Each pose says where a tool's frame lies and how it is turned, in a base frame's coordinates. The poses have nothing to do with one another.
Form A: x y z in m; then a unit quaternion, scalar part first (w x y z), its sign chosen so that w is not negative.
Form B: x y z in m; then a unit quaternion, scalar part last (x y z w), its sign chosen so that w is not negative. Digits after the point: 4 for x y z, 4 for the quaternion.
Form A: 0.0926 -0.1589 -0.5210 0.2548 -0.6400 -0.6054 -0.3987
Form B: 0.0926 -0.1589 -0.5210 -0.6400 -0.6054 -0.3987 0.2548
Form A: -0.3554 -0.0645 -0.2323 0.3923 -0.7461 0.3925 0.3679
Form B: -0.3554 -0.0645 -0.2323 -0.7461 0.3925 0.3679 0.3923
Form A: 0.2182 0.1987 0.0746 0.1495 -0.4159 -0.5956 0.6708
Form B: 0.2182 0.1987 0.0746 -0.4159 -0.5956 0.6708 0.1495
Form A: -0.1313 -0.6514 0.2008 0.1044 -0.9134 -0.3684 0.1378
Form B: -0.1313 -0.6514 0.2008 -0.9134 -0.3684 0.1378 0.1044
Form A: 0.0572 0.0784 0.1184 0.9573 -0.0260 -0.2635 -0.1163
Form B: 0.0572 0.0784 0.1184 -0.0260 -0.2635 -0.1163 0.9573
